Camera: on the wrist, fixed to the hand. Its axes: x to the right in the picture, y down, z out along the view.
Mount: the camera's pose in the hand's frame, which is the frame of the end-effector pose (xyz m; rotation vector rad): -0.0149 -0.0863 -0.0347 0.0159 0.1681 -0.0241
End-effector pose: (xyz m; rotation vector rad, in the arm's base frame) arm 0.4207 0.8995 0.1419 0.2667 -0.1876 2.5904
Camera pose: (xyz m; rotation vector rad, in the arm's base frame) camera 0.4725 0.9722 0.1118 0.0557 -0.1028 2.5758
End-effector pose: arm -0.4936 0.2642 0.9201 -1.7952 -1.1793 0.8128
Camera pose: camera -0.5043 0.2599 1.0136 -1.7954 -1.0800 0.6421
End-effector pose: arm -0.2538 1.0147 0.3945 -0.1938 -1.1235 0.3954
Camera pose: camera -0.2099 0.9314 0.3972 -0.1957 -0.9563 0.3598
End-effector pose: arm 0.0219 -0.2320 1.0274 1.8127 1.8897 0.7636
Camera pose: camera -0.0655 -0.2508 0.9977 1.7809 2.0237 0.9206
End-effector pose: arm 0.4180 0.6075 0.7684 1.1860 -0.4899 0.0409
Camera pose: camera 0.4411 0.6084 0.6771 1.1925 -0.3279 0.1230
